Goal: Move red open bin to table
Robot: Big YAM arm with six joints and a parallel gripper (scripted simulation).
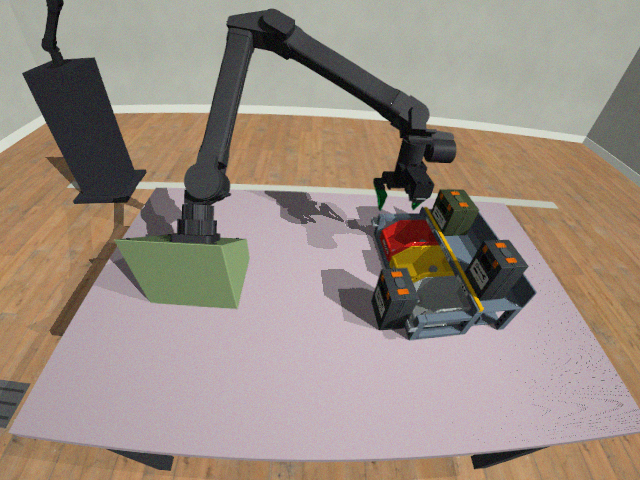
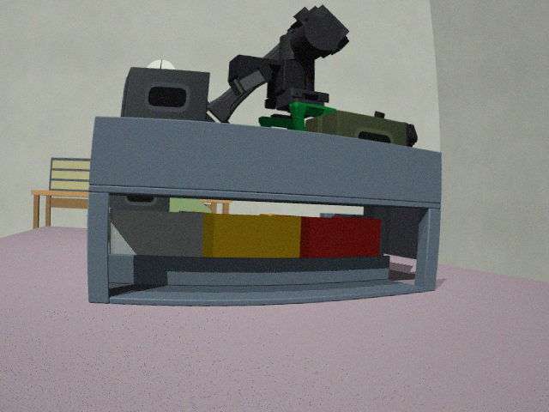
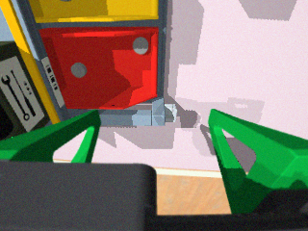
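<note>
My gripper is now 80 mm short of the red open bin and 130 mm above it. From my hand the other things lie so: grey bin 90 mm ahead, 220 mm to the right, 130 mm below; then yellow bin 90 mm ahead, 110 mm to the right, 130 mm below.
</note>
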